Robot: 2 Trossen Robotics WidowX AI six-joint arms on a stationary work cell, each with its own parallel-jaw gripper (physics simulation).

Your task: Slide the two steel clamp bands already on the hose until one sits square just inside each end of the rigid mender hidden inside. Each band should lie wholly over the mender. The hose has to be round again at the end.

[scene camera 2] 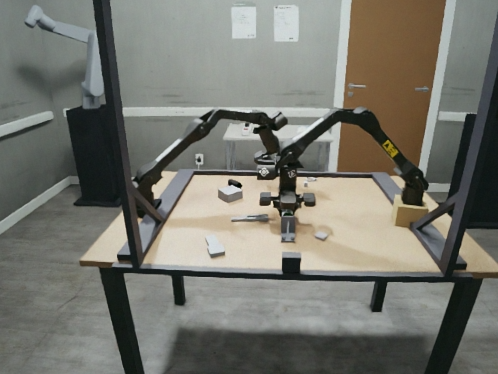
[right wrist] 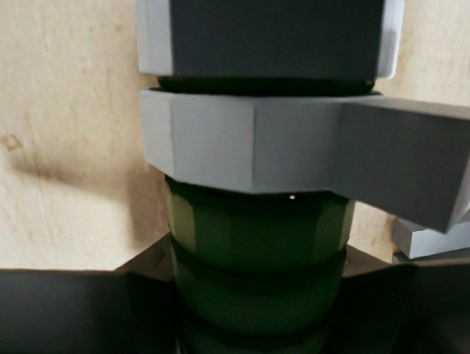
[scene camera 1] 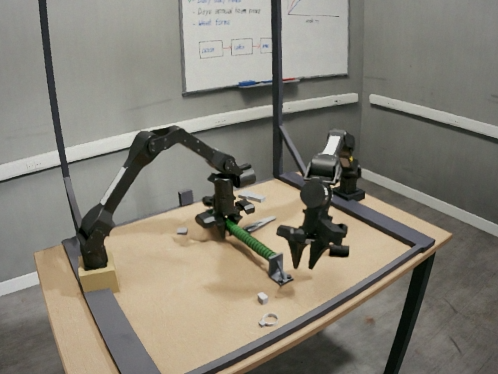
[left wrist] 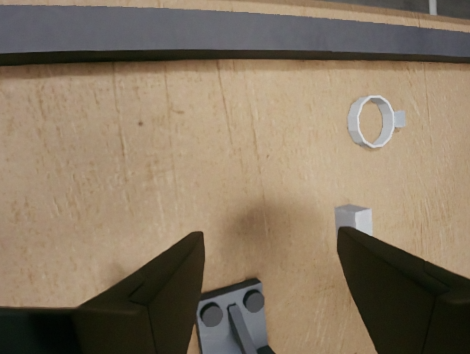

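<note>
The green ribbed hose (scene camera 1: 250,241) (right wrist: 260,237) runs between a grey bracket (scene camera 1: 276,266) (left wrist: 215,337) and a second bracket (scene camera 2: 288,231). A steel clamp band (right wrist: 215,140) with a side tab circles the hose close to a dark grey piece (right wrist: 275,37). The second band on the hose does not show clearly. The mender is hidden inside. My right gripper (scene camera 1: 221,233) (right wrist: 240,219) is shut on the hose, its fingers on both sides just below the band in the right wrist view. My left gripper (scene camera 1: 304,266) (left wrist: 270,240) is open and empty, above and right of the nearer bracket in scene camera 1.
A loose ring with a tab (scene camera 1: 275,322) (left wrist: 354,122) and a small cube (scene camera 1: 263,298) (left wrist: 354,216) lie near the front edge. A plier-like tool (scene camera 1: 260,225) (scene camera 2: 250,218) lies beside the hose. A flat block (scene camera 1: 251,197) (scene camera 2: 215,246) and a grey box (scene camera 2: 230,193) also lie on the table.
</note>
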